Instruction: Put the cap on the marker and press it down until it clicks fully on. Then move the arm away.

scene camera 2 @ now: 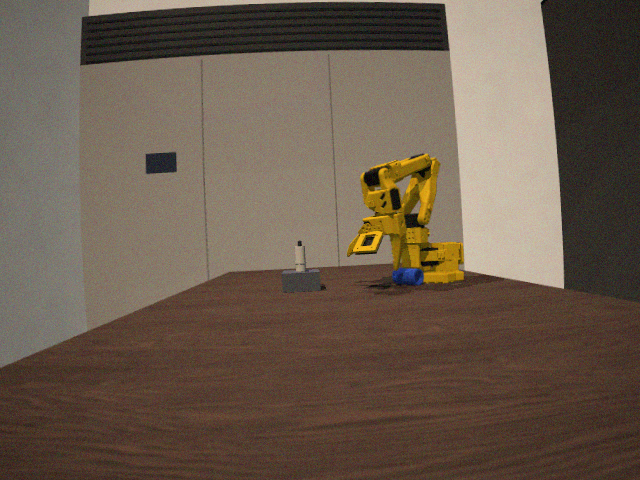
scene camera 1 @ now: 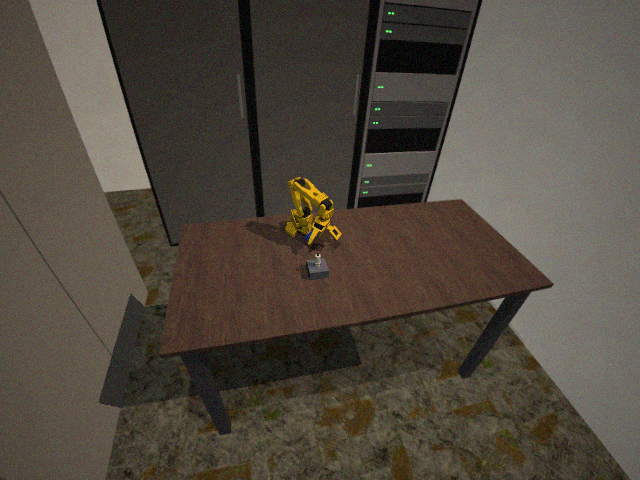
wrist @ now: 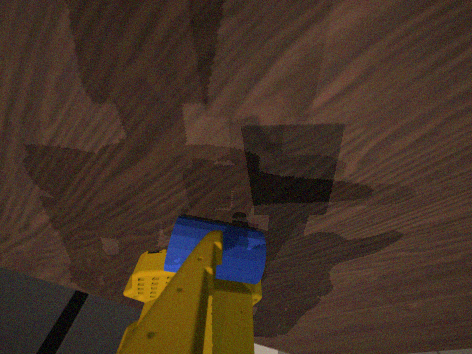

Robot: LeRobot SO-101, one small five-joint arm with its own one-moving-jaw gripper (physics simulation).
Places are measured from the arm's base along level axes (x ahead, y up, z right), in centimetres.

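Pixels of known places: hand, its tool point: (scene camera 2: 394, 268) (scene camera 1: 319, 235) (wrist: 222, 242); arm's base, origin of its link: (scene camera 2: 424, 280) (scene camera 1: 299, 232).
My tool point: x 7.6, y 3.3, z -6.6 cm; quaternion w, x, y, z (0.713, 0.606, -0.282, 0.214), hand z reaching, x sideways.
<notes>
Ahead of a thing's pixels: the offset from my tool point to its top centre. Level surfaces: height alone.
The blue cap {dx -3.0, dy -0.4, dz +2.4 cm} (scene camera 1: 308, 237) (scene camera 2: 408, 276) (wrist: 245, 255) lies on its side on the table, close to the arm's base. The white marker {dx +16.4, dy +5.6, dz +4.5 cm} (scene camera 1: 317, 259) (scene camera 2: 299, 258) stands upright, dark tip up, in a grey block {dx +16.4, dy -0.1, dz +4.5 cm} (scene camera 1: 317, 270) (scene camera 2: 301, 281), apart from the cap. My gripper (scene camera 1: 325, 240) (scene camera 2: 373, 261) is open and holds nothing. The fixed jaw points down right beside the cap, and the moving jaw is swung out toward the marker's side. In the wrist view the fixed jaw (wrist: 216, 245) is drawn across the cap and hides part of it; whether they touch is unclear.
The brown table {dy -3.3 cm} (scene camera 1: 413, 258) (scene camera 2: 320, 387) carries the arm's yellow base (scene camera 2: 443, 276) near its back edge, behind the cap. The marker block stands farther out from the base. Dark cabinets (scene camera 1: 310, 103) and a server rack (scene camera 1: 410, 85) stand behind the table.
</notes>
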